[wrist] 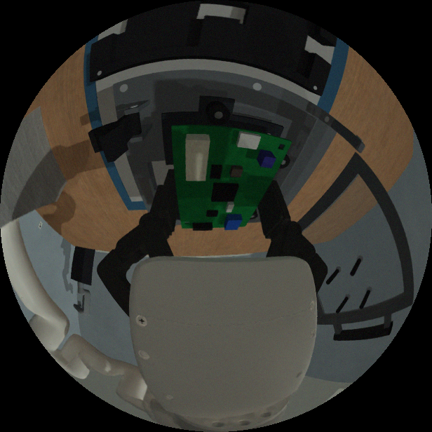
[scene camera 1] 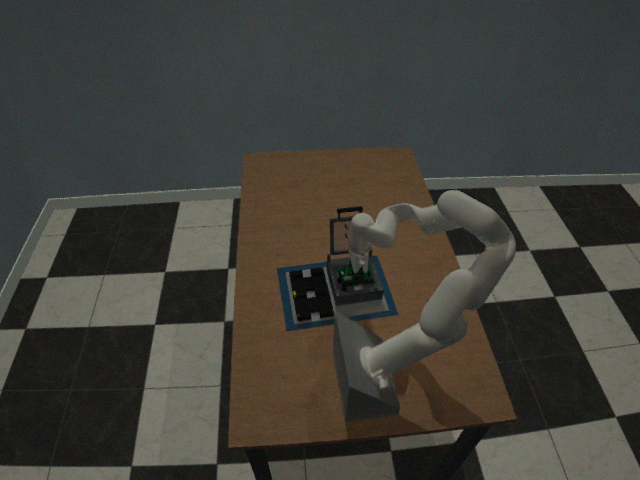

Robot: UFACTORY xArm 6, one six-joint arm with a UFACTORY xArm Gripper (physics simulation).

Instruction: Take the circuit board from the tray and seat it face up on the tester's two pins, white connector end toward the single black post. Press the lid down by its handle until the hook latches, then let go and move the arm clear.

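Frame: origin at the arm's base, x ahead, y left, z up, level; millimetres.
Seen in the pictures: gripper, fingertip midpoint: [scene camera 1: 355,274]; arm's base, origin of the base link: [scene camera 1: 372,366].
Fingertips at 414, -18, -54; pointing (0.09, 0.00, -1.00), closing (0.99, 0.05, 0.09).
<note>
Offsets run from my fingertips to a thing's top centre, as dx, dy, dz. "spot": to the spot under its first point. Level surfaces: height alone.
The green circuit board @[spot: -26, -32, +10] [scene camera 1: 365,277] [wrist: 226,175] is face up between the fingers of my gripper [scene camera 1: 361,272] [wrist: 222,185], which is shut on its two sides. The board is over the grey tester @[spot: -80, -4, -30] [scene camera 1: 359,296] [wrist: 180,91]; a gap under it cannot be judged. Its long cream block [wrist: 197,157] and white connector [wrist: 248,140] are at the far end in the wrist view, near a round black post [wrist: 218,112]. The two pins cannot be made out. The lid [scene camera 1: 331,235] [wrist: 396,225] stands open, with its black handle @[+143, +10, +203] [scene camera 1: 350,209] [wrist: 362,332]. The black hook latch [wrist: 117,137] is opposite.
The black tray @[spot: -76, +156, -55] [scene camera 1: 315,303] [wrist: 150,54] with pale slots lies beside the tester on the blue-edged mat @[dz -71] [scene camera 1: 282,289] [wrist: 341,60]. A grey wedge-shaped block [scene camera 1: 356,361] stands by the arm's base on the wooden table @[dz -73] [scene camera 1: 289,382].
</note>
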